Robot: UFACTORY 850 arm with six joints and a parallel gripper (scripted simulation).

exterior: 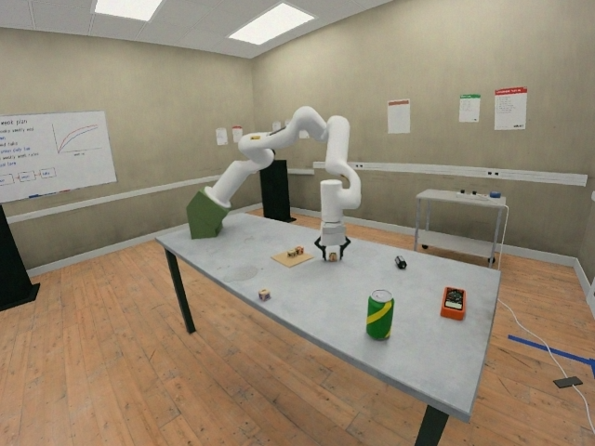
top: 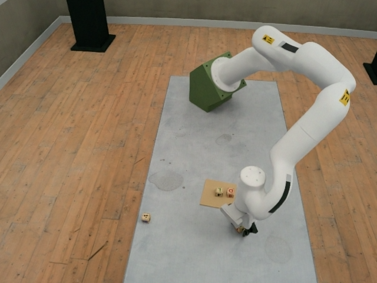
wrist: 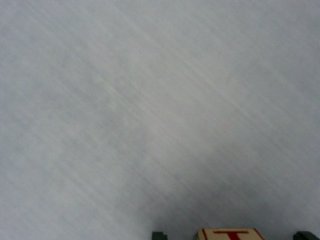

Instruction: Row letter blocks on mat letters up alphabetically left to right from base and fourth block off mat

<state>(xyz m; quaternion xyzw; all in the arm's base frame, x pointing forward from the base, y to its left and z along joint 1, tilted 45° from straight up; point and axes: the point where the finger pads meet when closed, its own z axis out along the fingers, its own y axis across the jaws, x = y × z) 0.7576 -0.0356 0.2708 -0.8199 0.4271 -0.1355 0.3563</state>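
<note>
The tan square mat lies 16 cm behind my hand, 10 cm to the right of it and 2 cm below it. Round my hand: block marked 4 (37 cm to the right, 1 cm below, 1 cm ahead); green can (38 cm ahead, 28 cm to the right, 4 cm above); small black object (26 cm ahead, 11 cm to the left).
</note>
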